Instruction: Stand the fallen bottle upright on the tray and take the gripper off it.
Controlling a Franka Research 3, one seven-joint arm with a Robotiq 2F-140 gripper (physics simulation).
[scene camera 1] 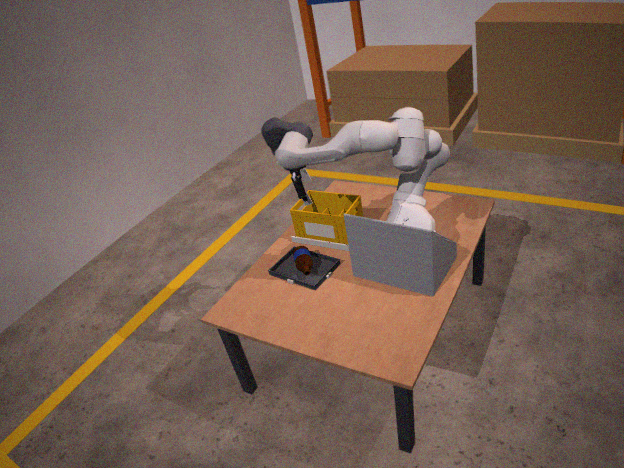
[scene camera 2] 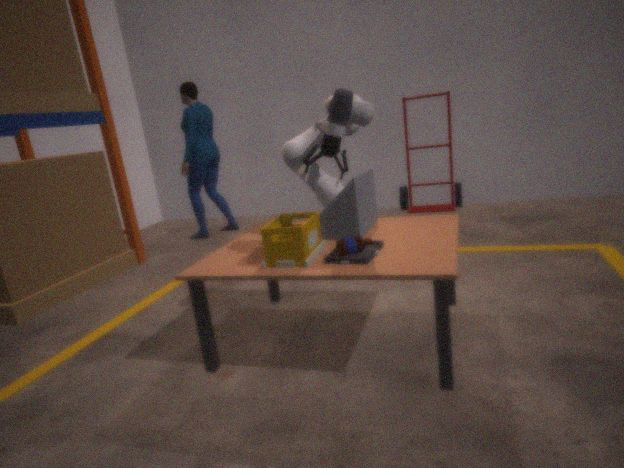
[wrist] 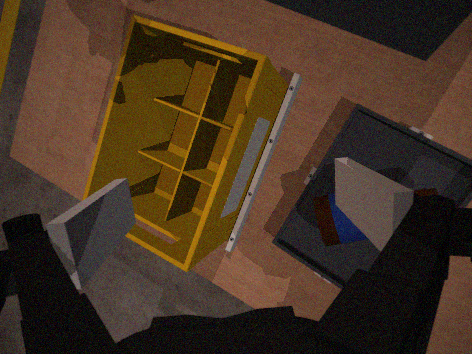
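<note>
A brown bottle with a blue label (scene camera 1: pixel 302 259) (scene camera 2: pixel 351 245) (wrist: pixel 345 226) lies on its side in the dark shallow tray (scene camera 1: pixel 325 265) (scene camera 2: pixel 352 259) (wrist: pixel 345 137). My gripper (scene camera 1: pixel 306 201) (scene camera 2: pixel 325 174) (wrist: pixel 232 191) is open, with nothing between its fingers. It is apart from the bottle, up above the yellow crate's side of the table. In the wrist view the tray is at the right, and the right fingertip hides much of the bottle's body; the base end and a bit of the neck end show on either side of it.
The divided yellow crate (scene camera 1: pixel 327 225) (scene camera 2: pixel 284 244) (wrist: pixel 227 180) stands beside the tray, with a pale rail (scene camera 1: pixel 318 243) (wrist: pixel 270 141) between them. A grey slanted block (scene camera 1: pixel 393 254) (scene camera 2: pixel 365 201) stands on the tray's other side. A person (scene camera 2: pixel 199 130) is behind the table.
</note>
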